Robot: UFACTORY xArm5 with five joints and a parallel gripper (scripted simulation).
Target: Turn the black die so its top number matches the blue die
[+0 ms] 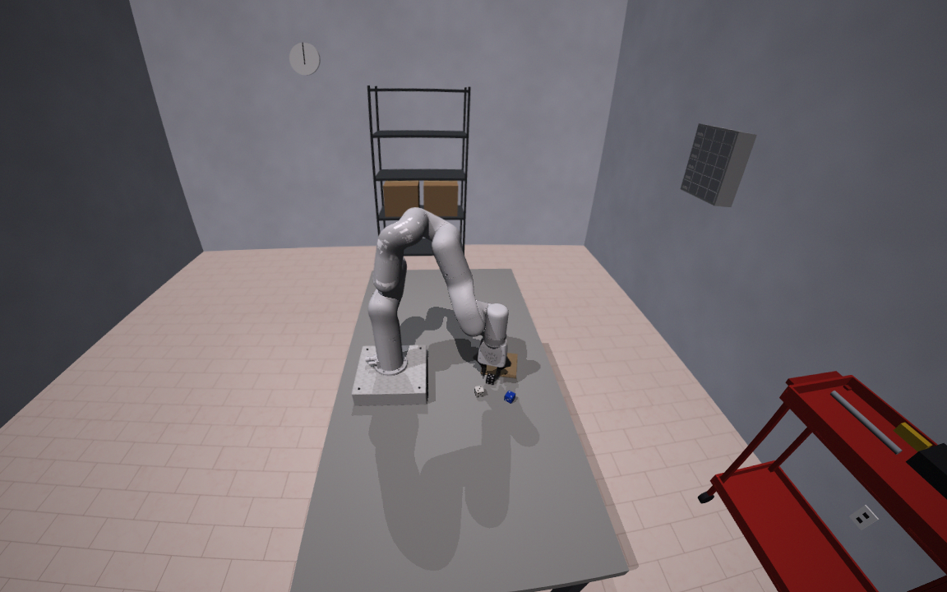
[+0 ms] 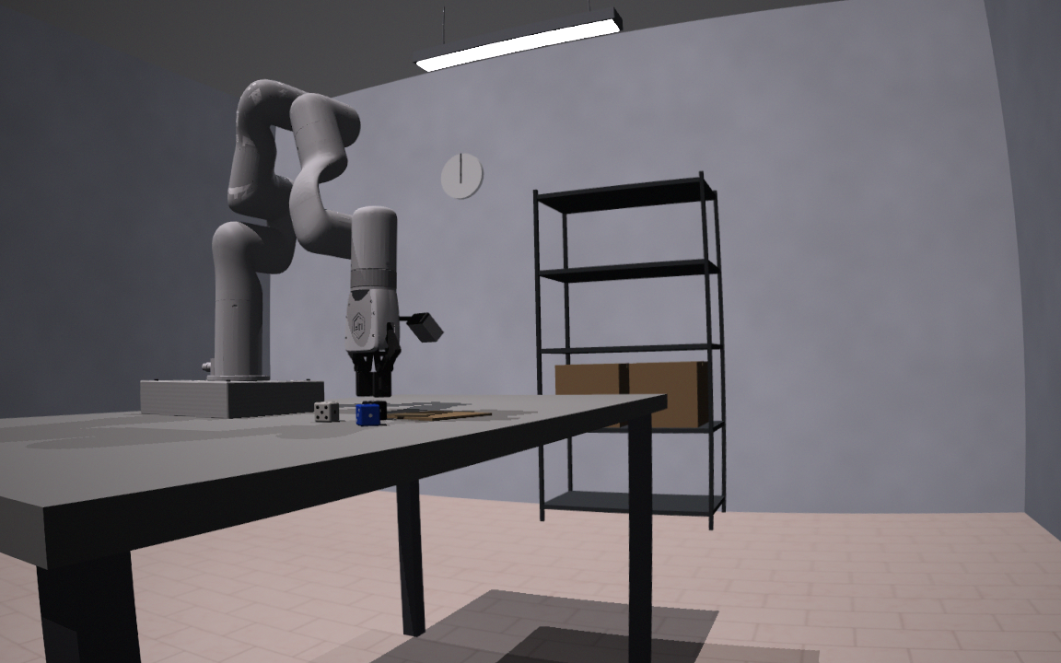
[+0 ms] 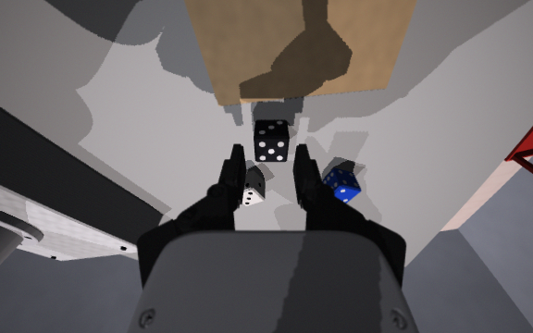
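The black die lies 40 mm below my hand. The rest, counted from my hand: blue die (100 mm to the right, 40 mm below, 40 mm ahead); white die (60 mm behind, 50 mm to the right, 40 mm below); tan mat (90 mm to the left, 70 mm ahead, 50 mm below).
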